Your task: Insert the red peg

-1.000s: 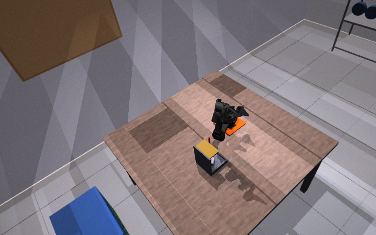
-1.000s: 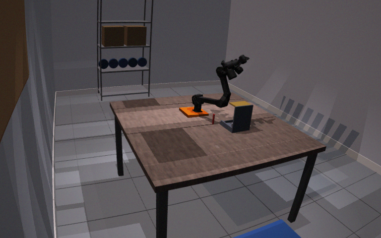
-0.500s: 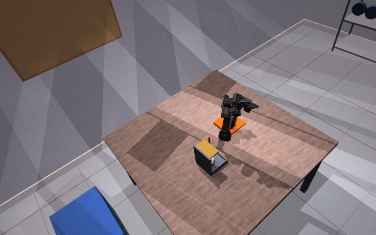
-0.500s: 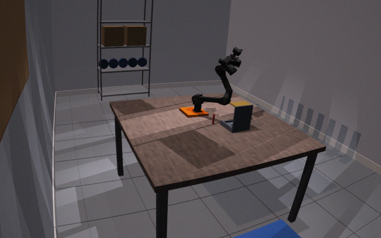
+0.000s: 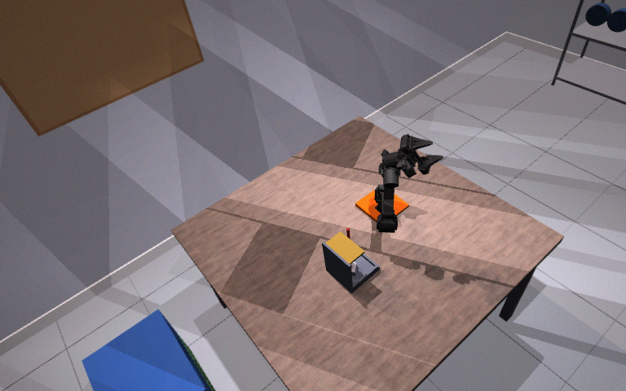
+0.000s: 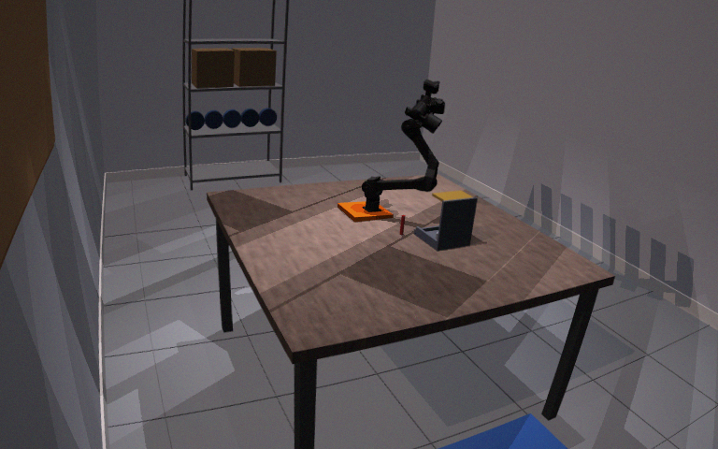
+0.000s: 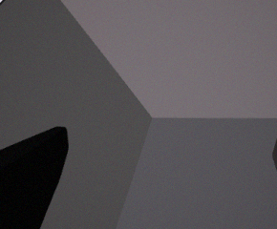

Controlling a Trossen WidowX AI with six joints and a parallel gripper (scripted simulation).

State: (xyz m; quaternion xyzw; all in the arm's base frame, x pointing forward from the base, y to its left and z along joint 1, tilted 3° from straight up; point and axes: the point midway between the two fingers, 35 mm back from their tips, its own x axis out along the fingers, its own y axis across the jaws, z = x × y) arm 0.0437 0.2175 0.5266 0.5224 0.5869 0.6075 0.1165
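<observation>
Right now the red peg is 51 cm below my gripper tip, 26 cm to the right of it and 23 cm ahead of it. Round my gripper tip: yellow roof (36 cm below, 36 cm ahead, 12 cm to the right).
</observation>
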